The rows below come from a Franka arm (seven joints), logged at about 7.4 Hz.
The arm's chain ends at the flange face. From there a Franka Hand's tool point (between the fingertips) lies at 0.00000 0.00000 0.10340 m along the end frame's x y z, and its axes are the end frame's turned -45 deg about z.
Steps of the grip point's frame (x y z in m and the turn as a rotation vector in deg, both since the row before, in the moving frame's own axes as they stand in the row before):
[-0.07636 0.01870 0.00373 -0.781 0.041 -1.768]
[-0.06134 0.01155 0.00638 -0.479 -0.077 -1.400]
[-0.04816 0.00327 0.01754 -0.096 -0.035 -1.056]
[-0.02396 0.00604 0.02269 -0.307 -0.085 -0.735]
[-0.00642 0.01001 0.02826 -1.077 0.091 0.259]
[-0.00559 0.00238 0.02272 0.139 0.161 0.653]
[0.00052 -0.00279 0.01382 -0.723 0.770 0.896]
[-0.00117 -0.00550 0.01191 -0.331 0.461 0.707]
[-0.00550 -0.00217 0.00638 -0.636 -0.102 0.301]
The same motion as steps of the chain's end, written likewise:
[-0.04184 0.06629 0.00374 -0.523 0.581 -1.768]
[-0.03573 0.05084 0.00638 -0.393 0.284 -1.400]
[-0.03182 0.03620 0.01754 -0.093 0.043 -1.056]
[-0.01296 0.02071 0.02269 -0.277 0.157 -0.735]
[0.00105 0.01036 0.02828 -0.697 0.826 0.259]
[-0.00230 0.00602 0.02272 0.212 0.016 0.653]
[-0.00351 -0.00230 0.01384 0.033 1.056 0.896]
[-0.00573 -0.00290 0.01192 0.092 0.560 0.707]
[-0.00610 0.00141 0.00639 -0.522 0.378 0.301]

